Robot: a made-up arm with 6 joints. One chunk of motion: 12 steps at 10 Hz.
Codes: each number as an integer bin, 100 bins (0 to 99) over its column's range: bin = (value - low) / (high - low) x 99, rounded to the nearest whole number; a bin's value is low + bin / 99 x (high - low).
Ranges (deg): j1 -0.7..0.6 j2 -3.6..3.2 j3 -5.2..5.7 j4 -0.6..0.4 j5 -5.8..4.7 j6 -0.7..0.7
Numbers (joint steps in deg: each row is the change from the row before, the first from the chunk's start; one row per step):
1: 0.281 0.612 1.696 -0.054 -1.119 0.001
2: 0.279 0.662 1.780 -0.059 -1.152 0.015
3: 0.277 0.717 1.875 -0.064 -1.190 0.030
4: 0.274 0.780 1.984 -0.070 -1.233 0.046
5: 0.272 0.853 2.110 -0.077 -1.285 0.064
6: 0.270 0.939 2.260 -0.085 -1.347 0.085
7: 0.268 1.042 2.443 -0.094 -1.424 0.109
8: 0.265 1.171 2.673 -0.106 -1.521 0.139
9: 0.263 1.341 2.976 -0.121 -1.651 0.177
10: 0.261 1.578 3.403 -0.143 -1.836 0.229
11: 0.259 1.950 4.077 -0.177 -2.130 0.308
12: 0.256 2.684 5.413 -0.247 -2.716 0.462
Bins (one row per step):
1: 75 61 63 54 44 50
2: 75 62 63 54 44 51
3: 74 63 64 53 43 52
4: 74 64 65 52 43 53
5: 74 65 66 52 43 54
6: 74 66 68 51 42 56
7: 74 68 69 50 41 57
8: 73 69 72 49 40 59
9: 73 72 74 47 39 62
10: 73 75 78 45 37 66
11: 73 81 84 42 35 71
12: 73 91 96 35 29 82

